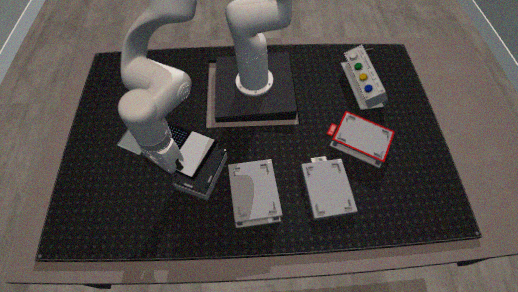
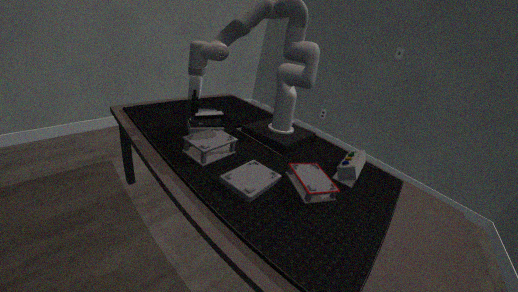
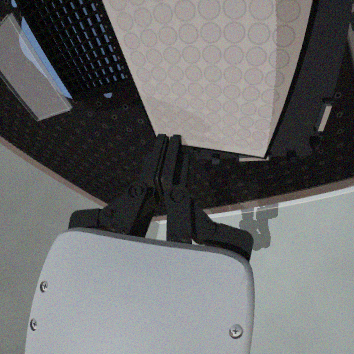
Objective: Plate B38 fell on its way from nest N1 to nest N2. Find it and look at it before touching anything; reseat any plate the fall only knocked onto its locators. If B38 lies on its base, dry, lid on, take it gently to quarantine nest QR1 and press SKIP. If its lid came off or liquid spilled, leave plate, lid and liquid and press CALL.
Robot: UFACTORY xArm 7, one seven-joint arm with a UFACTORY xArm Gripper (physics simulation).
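Frame: origin at the arm's base, x right, y ahead, z up, level; metres.
Seen in the pictures: gripper, fingertip midpoint: (image 1: 171, 168) (image 2: 194, 112) (image 3: 171, 147); arm's base, origin of the base link: (image 1: 254, 81) (image 2: 280, 129).
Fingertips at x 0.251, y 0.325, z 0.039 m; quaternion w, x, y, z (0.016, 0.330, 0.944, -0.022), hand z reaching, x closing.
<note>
Pixels of each thing's top centre, then the offset from my fingertips to it. "spot": a spot on its surface instead.
- white-topped plate, middle of its top: (image 3: 202, 72) (image 1: 191, 150) (image 2: 209, 110) dz +0.022, dx -0.058, dy -0.038 m
- dark-topped nest, surface spot: (image 3: 320, 65) spot: dz -0.013, dx -0.109, dy +0.002 m
- dark well plate, middle of its top: (image 3: 70, 36) (image 1: 168, 141) dz -0.054, dx +0.027, dy -0.120 m
- clear lid, middle of its top: (image 3: 21, 77) (image 1: 139, 133) dz -0.061, dx +0.126, dy -0.163 m
- Blue liquid, surface spot: (image 3: 52, 77) spot: dz -0.067, dx +0.098, dy -0.126 m
- small blue drop, middle of its top: (image 3: 106, 93) dz -0.067, dx +0.061, dy -0.063 m
- red-edged nest QR1, middle of its top: (image 1: 364, 134) (image 2: 314, 175) dz -0.022, dx -0.563, dy -0.077 m
- button box, middle of its top: (image 1: 368, 67) (image 2: 356, 155) dz +0.015, dx -0.632, dy -0.315 m
- taller, middle of its top: (image 1: 254, 188) (image 2: 210, 136) dz -0.006, dx -0.217, dy +0.072 m
My gripper (image 1: 178, 167) (image 3: 171, 147) is shut and empty, its tips at the near left corner of a white-topped plate (image 1: 199, 150) (image 2: 209, 113) (image 3: 210, 75). That plate rests skewed on a dark-topped nest (image 1: 200, 181) (image 3: 320, 65); whether it is seated is unclear. Left of it a dark well plate (image 1: 178, 134) (image 3: 75, 42) lies without a lid. A clear lid (image 1: 131, 142) (image 3: 35, 72) lies apart on the mat. Blue liquid (image 3: 54, 77) shows beside the lid, with a small blue drop (image 3: 108, 95) near the well plate. No B38 label is readable.
The red-edged nest QR1 (image 1: 365, 136) (image 2: 314, 177) stands at the right, behind it the button box (image 1: 367, 80) (image 2: 351, 167) with white, green, yellow and blue buttons. Two pale nests, one taller (image 1: 262, 192) (image 2: 210, 142) and one lower (image 1: 329, 188) (image 2: 251, 178), stand between.
</note>
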